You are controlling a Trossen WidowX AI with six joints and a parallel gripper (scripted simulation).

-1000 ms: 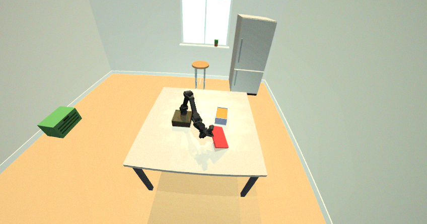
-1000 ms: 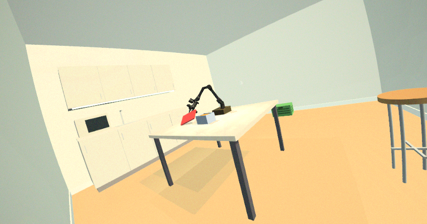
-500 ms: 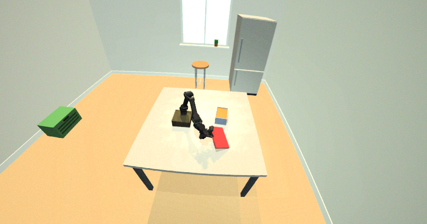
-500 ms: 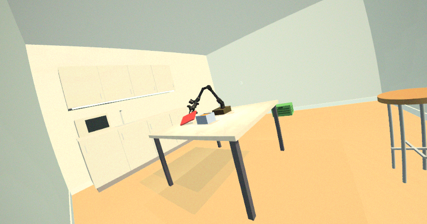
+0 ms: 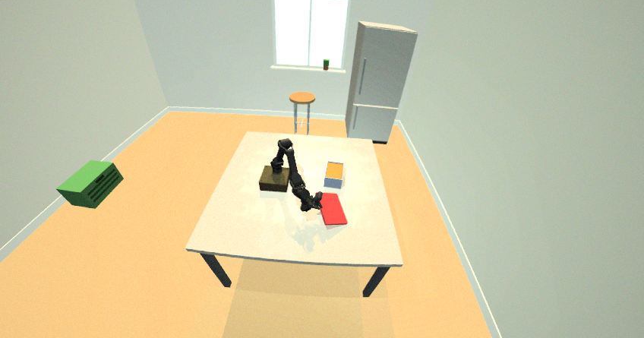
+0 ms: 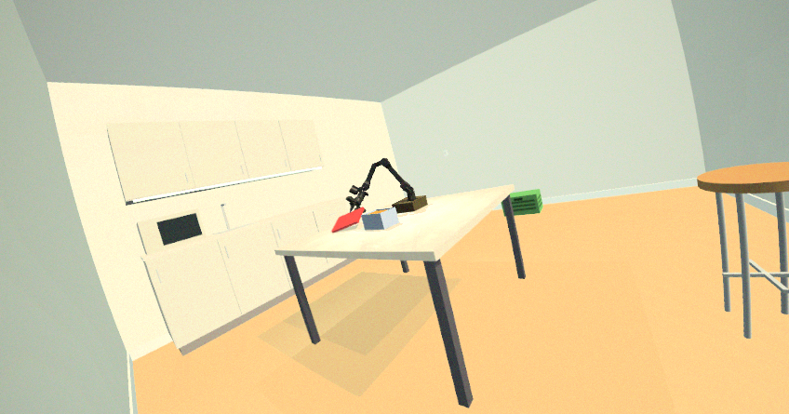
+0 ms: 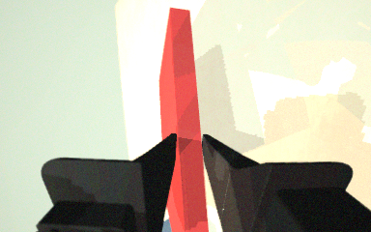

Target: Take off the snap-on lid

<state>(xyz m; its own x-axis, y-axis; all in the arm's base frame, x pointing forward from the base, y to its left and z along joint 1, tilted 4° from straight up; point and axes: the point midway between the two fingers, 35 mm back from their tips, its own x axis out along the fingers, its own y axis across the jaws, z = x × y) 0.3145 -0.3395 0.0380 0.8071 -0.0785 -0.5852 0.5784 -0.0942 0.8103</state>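
My gripper tip is now 70 mm short of the red lid, 30 mm to the right of it and 30 mm above it. From my gripper tip the other things lie so: storage box: 100 mm ahead, 370 mm to the left, 40 mm below.
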